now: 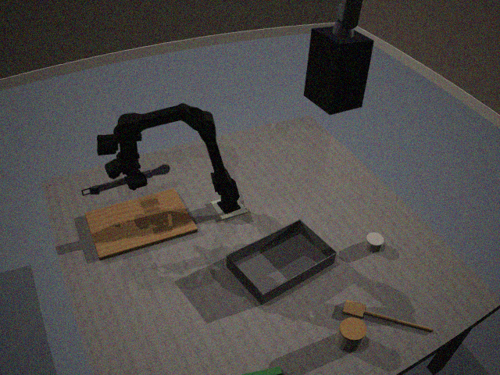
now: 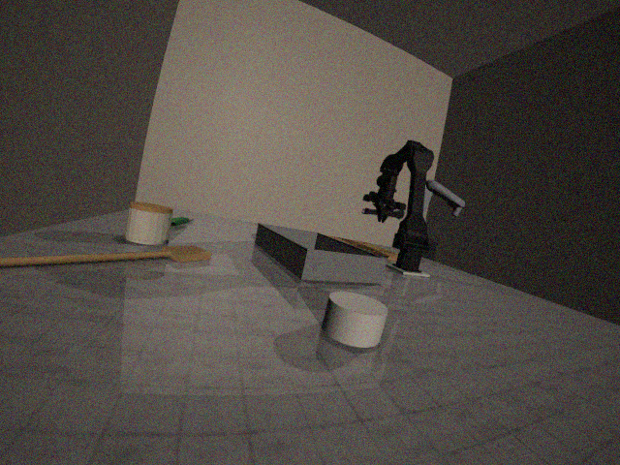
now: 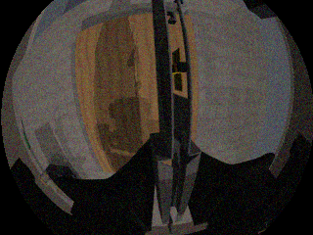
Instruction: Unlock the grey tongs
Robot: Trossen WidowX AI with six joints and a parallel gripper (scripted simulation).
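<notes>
Now: the wooden board 4 cm ahead of my gripper tip, 1 cm to the right of it and 12 cm below it. The rest, counted from my gripper tip: white cylinder (52 cm ahead, 67 cm to the left, 11 cm below); then cork-topped jar (79 cm ahead, 34 cm to the left, 9 cm below); then roasting tin (44 cm ahead, 33 cm to the left, 10 cm below).
</notes>
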